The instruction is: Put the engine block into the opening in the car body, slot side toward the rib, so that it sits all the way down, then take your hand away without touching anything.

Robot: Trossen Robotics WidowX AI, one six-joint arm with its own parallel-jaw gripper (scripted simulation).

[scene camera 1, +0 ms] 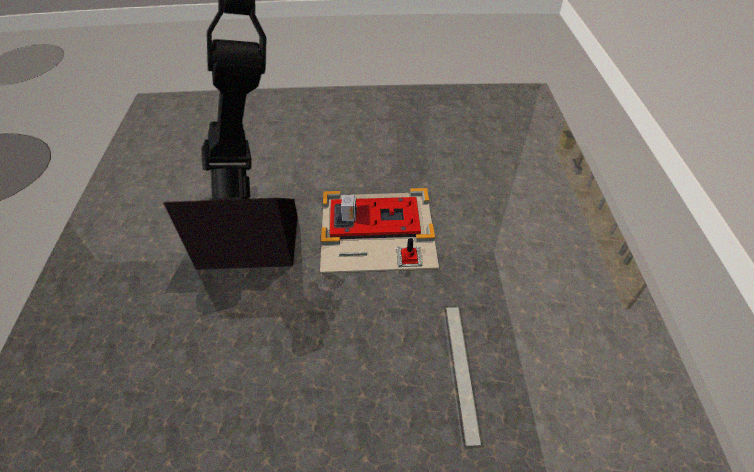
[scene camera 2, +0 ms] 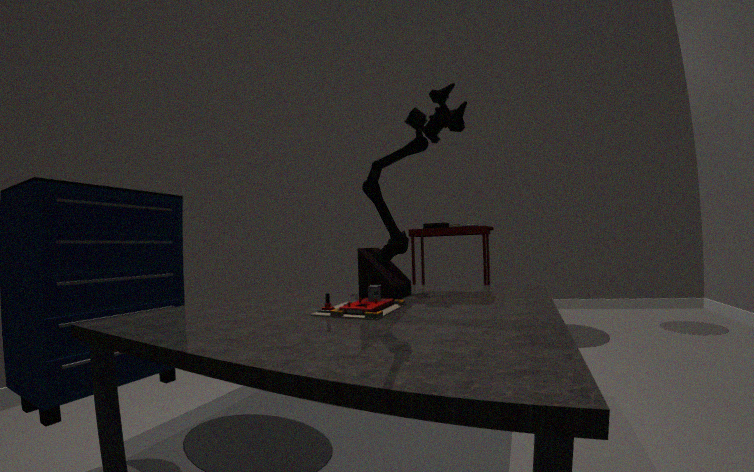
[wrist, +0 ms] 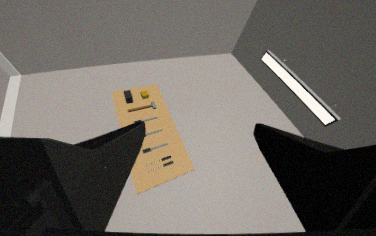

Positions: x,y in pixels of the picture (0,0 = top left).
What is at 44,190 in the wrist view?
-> My gripper.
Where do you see a red car body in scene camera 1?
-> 376,217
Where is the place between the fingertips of my gripper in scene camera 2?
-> At 460,92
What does my gripper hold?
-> Nothing.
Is my gripper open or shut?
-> Open.
